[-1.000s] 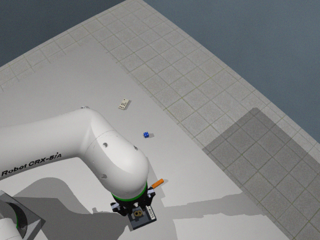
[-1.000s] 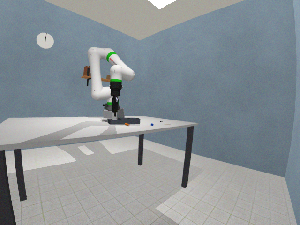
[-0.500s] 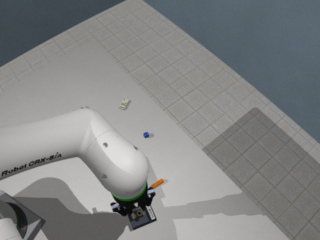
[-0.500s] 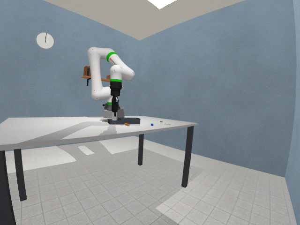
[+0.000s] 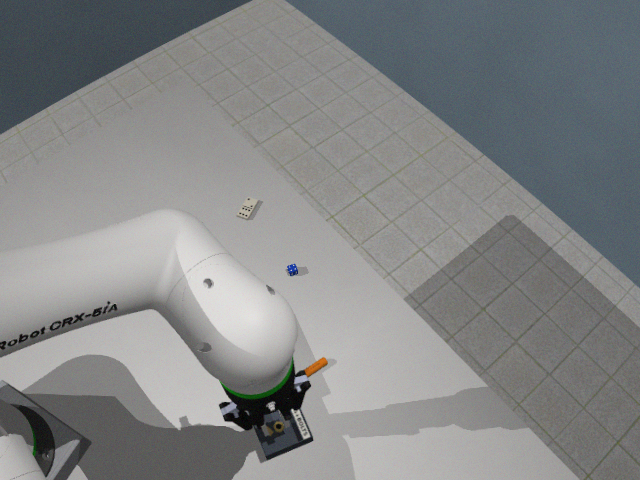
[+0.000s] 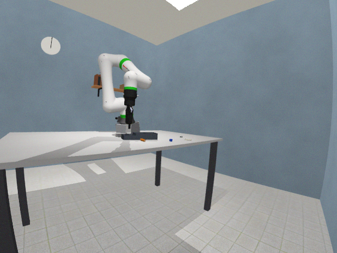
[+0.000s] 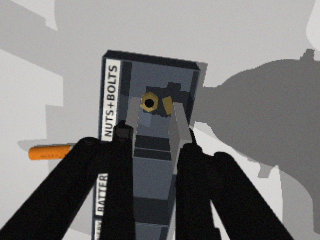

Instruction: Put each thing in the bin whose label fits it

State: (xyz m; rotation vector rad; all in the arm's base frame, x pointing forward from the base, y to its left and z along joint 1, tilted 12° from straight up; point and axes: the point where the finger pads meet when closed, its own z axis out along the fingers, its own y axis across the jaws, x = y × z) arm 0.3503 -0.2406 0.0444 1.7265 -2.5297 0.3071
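The orange battery is 120 mm ahead of my hand, 70 mm below it and 30 mm to the left of it. From my hand the other things lie so: dark three-part bin (70 mm to the left, 50 mm below, 40 mm ahead); cream domino (370 mm to the left, 270 mm ahead, 70 mm below); blue die (230 mm ahead, 200 mm to the left, 70 mm below).
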